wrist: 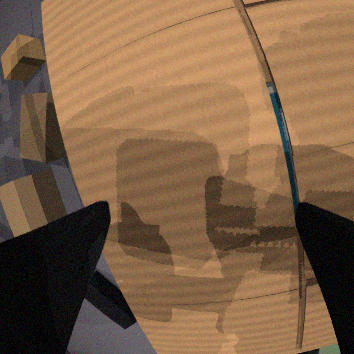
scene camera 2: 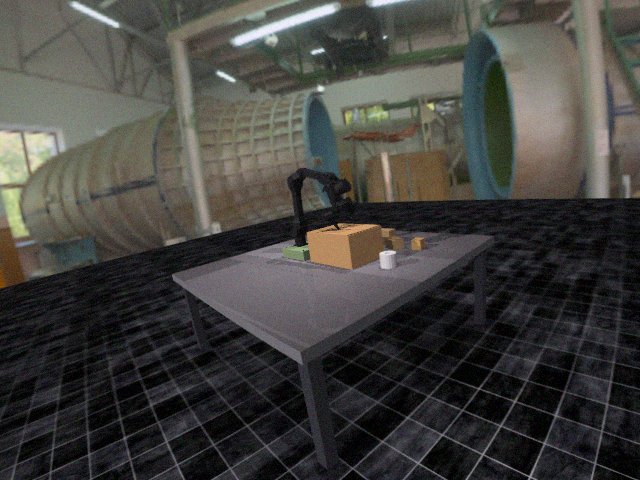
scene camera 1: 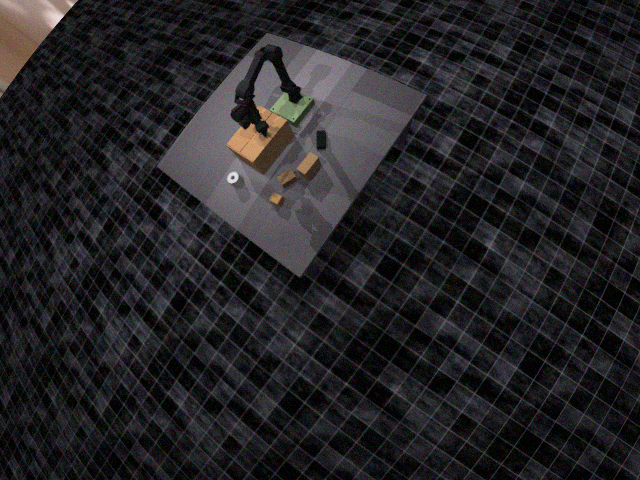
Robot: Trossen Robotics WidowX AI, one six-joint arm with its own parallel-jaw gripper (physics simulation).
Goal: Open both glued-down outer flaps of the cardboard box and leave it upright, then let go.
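Frame: origin at the arm's base, x ahead, y left, z up, level; metres.
Where they show: gripper, fingertip midpoint: (wrist: 206, 212) (scene camera 2: 346, 226) (scene camera 1: 262, 133); arm's base, link origin: (scene camera 2: 301, 244) (scene camera 1: 295, 98).
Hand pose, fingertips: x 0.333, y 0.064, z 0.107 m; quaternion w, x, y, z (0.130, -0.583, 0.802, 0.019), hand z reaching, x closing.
Note:
Things, the pixels of their centre, and the offset from my fingertips. "*": a spot on its surface instead. Level surfaces: height alone.
- cardboard box, body centre: (wrist: 268, 141) (scene camera 2: 344, 244) (scene camera 1: 261, 140) dz -0.081, dx +0.014, dy -0.041 m
- left flap, surface spot: (wrist: 165, 65) * dz -0.004, dx +0.068, dy +0.000 m
- right flap, surface spot: (wrist: 320, 100) * dz -0.006, dx +0.036, dy -0.062 m
- blue strip, body centre: (wrist: 267, 141) dz -0.088, dx +0.014, dy -0.041 m
- white roll, body centre: (scene camera 2: 388, 259) (scene camera 1: 235, 179) dz -0.128, dx +0.286, dy -0.046 m
- black block, body centre: (wrist: 110, 300) (scene camera 1: 321, 139) dz -0.142, dx -0.188, dy +0.234 m
- table, surface height: dz -0.159 m
The cardboard box (scene camera 1: 276, 146) (scene camera 2: 330, 250) stands upright on the table. In the wrist view, its two outer flaps, the left flap (wrist: 165, 65) and the right flap (wrist: 320, 100), lie about flat over the top. A narrow seam runs between them, and a blue strip (wrist: 283, 132) shows in it. My gripper (scene camera 1: 264, 131) (scene camera 2: 338, 226) (wrist: 206, 212) is open and empty, low over the box top. In the wrist view, its right fingertip overlaps the seam and its left fingertip appears near the box's left edge. Whether a fingertip touches a flap is unclear.
The green base plate (scene camera 1: 289, 108) (scene camera 2: 295, 252) is beside the box. A white roll (scene camera 2: 387, 260) stands near another side. Small brown blocks (scene camera 1: 308, 166) (scene camera 1: 286, 178) (scene camera 1: 276, 199) and a black block (scene camera 1: 321, 139) (wrist: 112, 302) lie on the table (scene camera 1: 356, 134) (scene camera 2: 289, 304).

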